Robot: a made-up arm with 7 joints.
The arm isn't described. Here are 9 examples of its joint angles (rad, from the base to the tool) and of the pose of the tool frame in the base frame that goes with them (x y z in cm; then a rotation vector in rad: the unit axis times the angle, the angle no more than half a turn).
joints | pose
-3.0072 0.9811 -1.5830 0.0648 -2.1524 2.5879 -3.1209 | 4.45 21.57 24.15 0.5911 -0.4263 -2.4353
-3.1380 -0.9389 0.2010 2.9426 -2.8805 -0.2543 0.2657 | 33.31 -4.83 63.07 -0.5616 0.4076 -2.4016
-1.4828 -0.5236 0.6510 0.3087 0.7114 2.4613 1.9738 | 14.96 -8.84 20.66 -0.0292 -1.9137 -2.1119
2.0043 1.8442 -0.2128 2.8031 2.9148 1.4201 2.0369 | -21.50 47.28 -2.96 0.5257 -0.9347 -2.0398
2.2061 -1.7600 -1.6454 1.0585 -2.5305 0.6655 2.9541 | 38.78 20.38 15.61 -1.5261 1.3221 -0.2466
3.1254 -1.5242 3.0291 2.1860 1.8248 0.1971 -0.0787 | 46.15 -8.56 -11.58 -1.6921 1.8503 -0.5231
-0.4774 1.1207 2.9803 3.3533 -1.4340 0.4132 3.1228 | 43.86 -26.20 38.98 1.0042 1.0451 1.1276
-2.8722 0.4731 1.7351 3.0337 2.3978 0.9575 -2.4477 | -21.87 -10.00 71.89 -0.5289 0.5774 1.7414
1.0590 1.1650 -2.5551 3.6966 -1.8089 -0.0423 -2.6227 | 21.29 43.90 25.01 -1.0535 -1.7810 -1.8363
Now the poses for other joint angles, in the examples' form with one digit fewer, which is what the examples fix.
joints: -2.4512 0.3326 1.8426 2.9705 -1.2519 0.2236 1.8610
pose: -6.5 -13.0 75.3 0.273 0.803 -2.994
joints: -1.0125 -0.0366 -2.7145 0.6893 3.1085 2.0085 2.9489
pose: -32.7 21.4 25.5 -0.084 -0.481 -0.739
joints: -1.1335 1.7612 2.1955 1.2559 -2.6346 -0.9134 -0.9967
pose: 28.6 -2.1 41.4 -0.741 0.671 2.004
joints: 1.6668 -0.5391 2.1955 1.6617 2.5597 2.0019 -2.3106
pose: -23.0 -42.8 38.1 1.124 0.139 1.707
